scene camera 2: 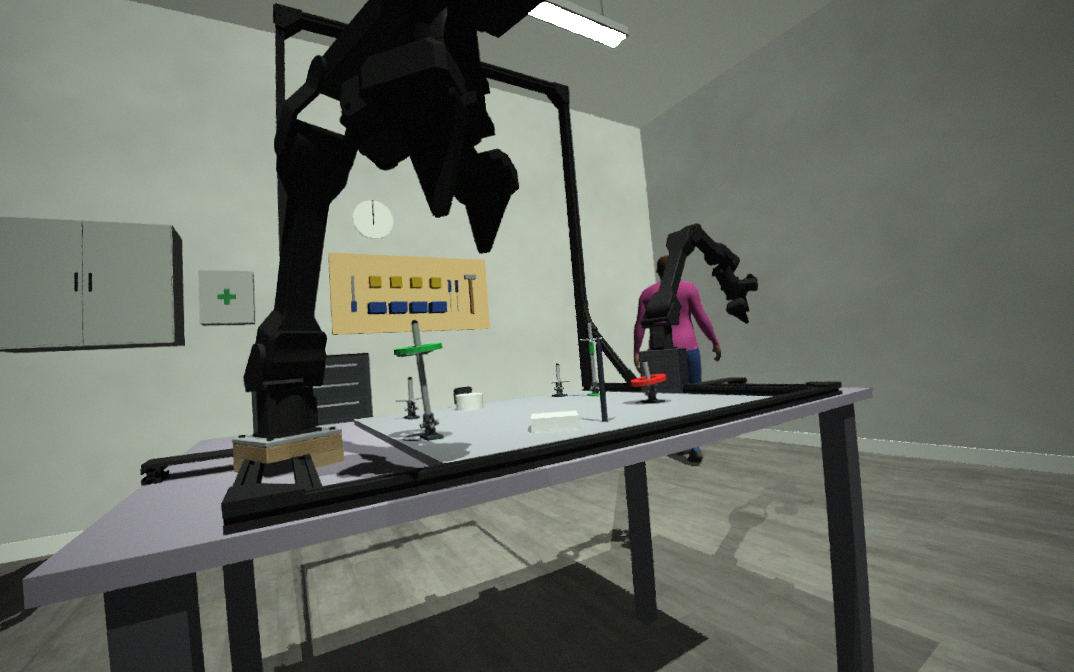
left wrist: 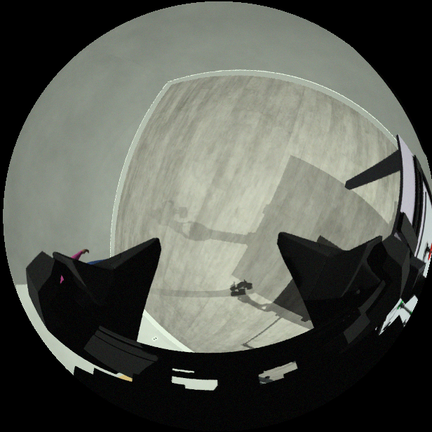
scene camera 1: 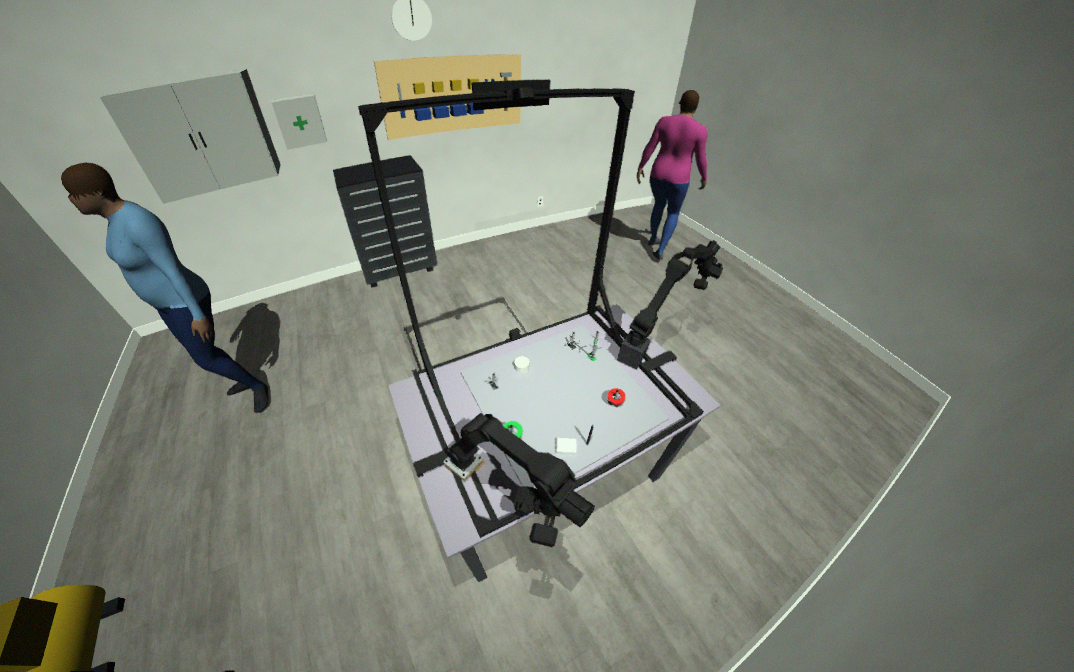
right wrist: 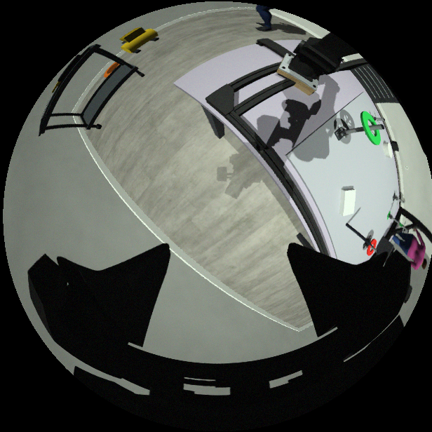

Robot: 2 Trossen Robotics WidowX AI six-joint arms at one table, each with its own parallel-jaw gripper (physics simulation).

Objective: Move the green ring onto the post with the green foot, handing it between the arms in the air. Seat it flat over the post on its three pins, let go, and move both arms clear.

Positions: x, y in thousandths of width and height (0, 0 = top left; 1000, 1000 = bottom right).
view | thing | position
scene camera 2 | left gripper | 696, 472
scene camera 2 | right gripper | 433, 352
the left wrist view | left gripper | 508, 561
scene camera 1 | right gripper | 512, 773
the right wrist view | right gripper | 536, 580
